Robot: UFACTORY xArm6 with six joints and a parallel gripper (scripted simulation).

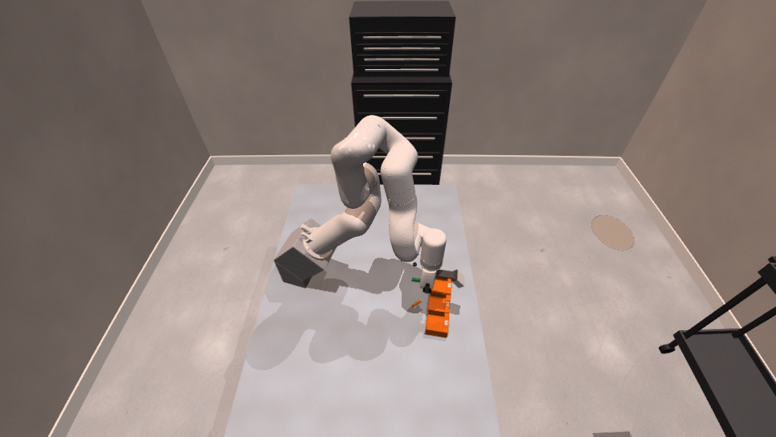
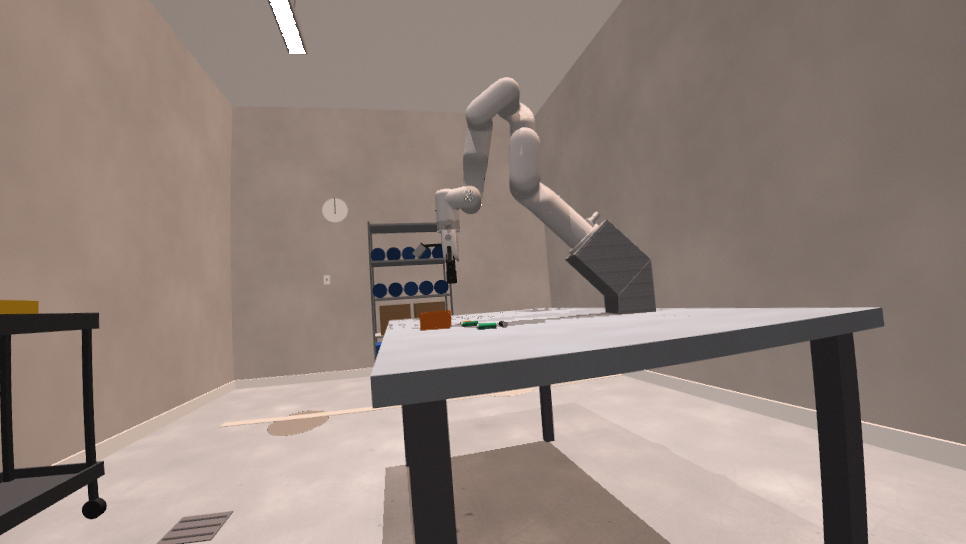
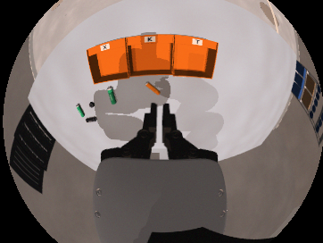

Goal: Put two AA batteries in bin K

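My hand is 13 cm above the orange bin row, 6 cm short of it and 1 cm to the right of it. From my hand the other things lie so: dark AA battery 24 cm to the left, 15 cm below, 12 cm behind; then small orange piece 15 cm below, 3 cm behind, 1 cm to the left.
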